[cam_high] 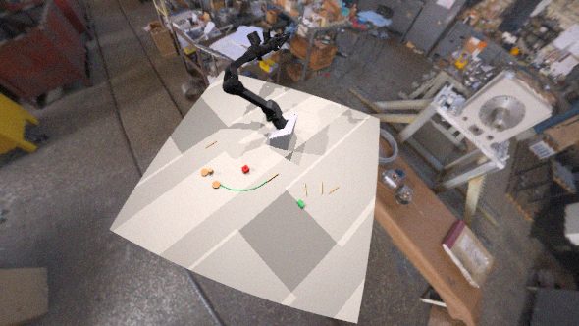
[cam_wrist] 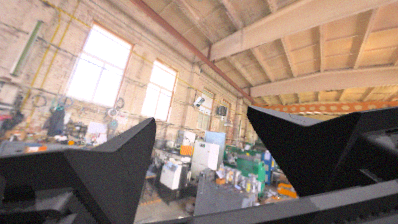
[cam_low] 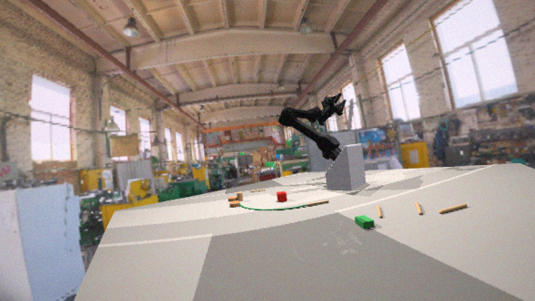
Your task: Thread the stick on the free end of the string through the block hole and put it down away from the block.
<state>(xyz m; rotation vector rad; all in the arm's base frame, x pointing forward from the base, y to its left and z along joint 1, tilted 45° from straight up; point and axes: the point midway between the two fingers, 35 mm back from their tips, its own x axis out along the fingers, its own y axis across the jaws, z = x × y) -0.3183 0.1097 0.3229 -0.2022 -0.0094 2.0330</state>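
Now: the small red block 590 mm ahead of my gripper tip, 460 mm below it and 40 mm to the left of it. Round my gripper tip: wooden peg 690 mm ahead, 460 mm below, 120 mm to the right; small green block 640 mm ahead, 470 mm below, 390 mm to the left.
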